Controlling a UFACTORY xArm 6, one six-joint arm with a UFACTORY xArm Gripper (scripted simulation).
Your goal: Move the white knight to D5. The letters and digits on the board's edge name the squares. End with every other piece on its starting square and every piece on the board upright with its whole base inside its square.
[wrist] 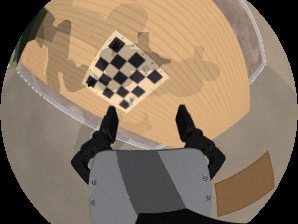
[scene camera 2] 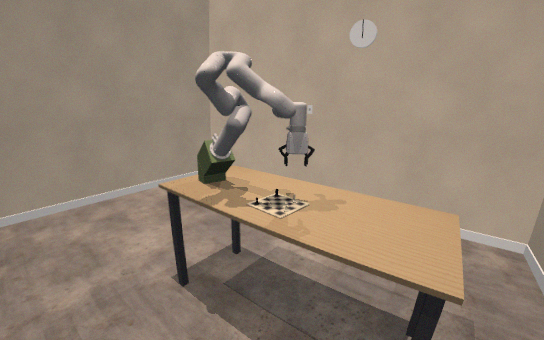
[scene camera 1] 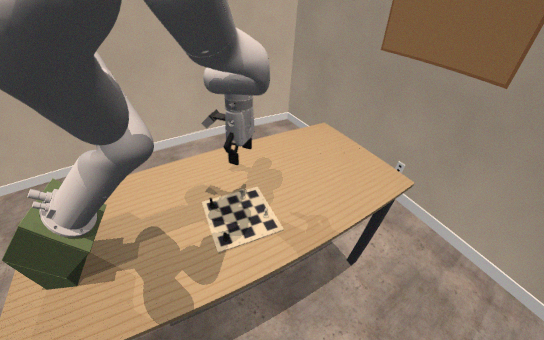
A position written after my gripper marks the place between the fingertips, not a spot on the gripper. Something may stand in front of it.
Note:
In view: my gripper [scene camera 1: 240, 155] and a chessboard [scene camera 1: 242, 219].
The chessboard is seen too in the wrist view [wrist: 117, 72] and in scene camera 2 [scene camera 2: 272, 205]. My gripper also shows in the wrist view [wrist: 147, 112].

